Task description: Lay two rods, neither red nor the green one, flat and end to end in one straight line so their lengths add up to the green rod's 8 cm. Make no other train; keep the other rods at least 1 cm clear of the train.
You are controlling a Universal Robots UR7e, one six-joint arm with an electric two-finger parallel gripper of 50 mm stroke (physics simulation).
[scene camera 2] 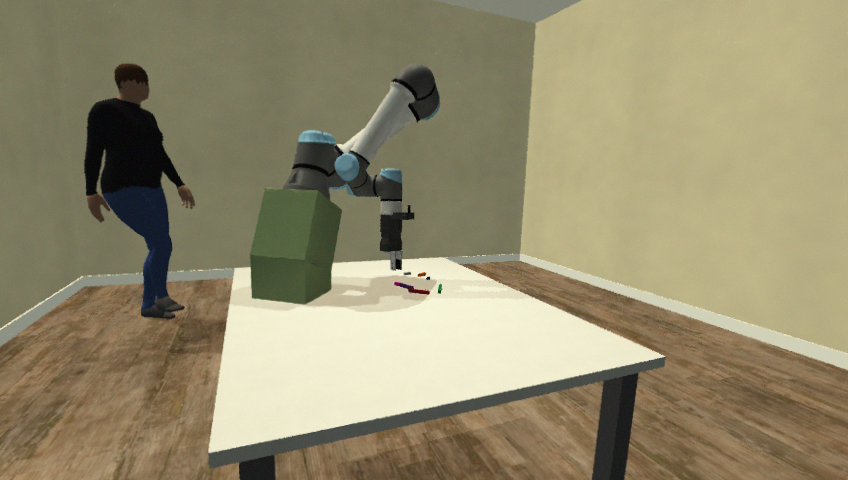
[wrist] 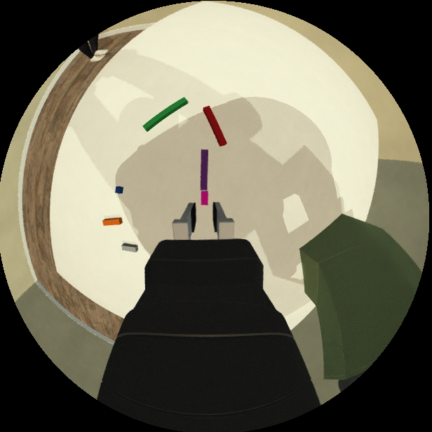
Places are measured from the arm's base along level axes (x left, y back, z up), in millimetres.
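Where they show: gripper, between the fingertips: (scene camera 2: 396,269); arm's base, origin of its link: (scene camera 2: 305,199).
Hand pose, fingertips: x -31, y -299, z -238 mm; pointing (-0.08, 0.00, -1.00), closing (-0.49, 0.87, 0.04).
Each offset is from my fingertips to the centre of the thing. Level surfaces: height alone.
A purple rod {dy -24, dx -46, dz -48 mm} (wrist: 204,170) (scene camera 2: 406,286) and a short magenta rod {dy -4, dx -10, dz -48 mm} (wrist: 204,198) (scene camera 2: 397,283) lie flat end to end in one line in the wrist view, with at most a hairline gap. The green rod {dy -126, dx -100, dz -48 mm} (wrist: 165,114) (scene camera 2: 439,288) lies slanted to the upper left of them. The red rod {dy -46, dx -116, dz -48 mm} (wrist: 215,126) (scene camera 2: 419,291) lies slanted, its lower end near the purple rod's upper end but apart from it. My gripper (wrist: 204,211) (scene camera 2: 396,261) is partly open and empty, raised above the table near the magenta rod's free end.
A blue cube-like rod (wrist: 119,190), an orange rod (wrist: 112,221) and a grey rod (wrist: 130,247) lie apart at the left in the wrist view. The green robot base (scene camera 2: 291,243) (wrist: 350,280) stands on the white table {dz -53 mm} (scene camera 2: 386,356). A person (scene camera 2: 133,148) stands beyond the table.
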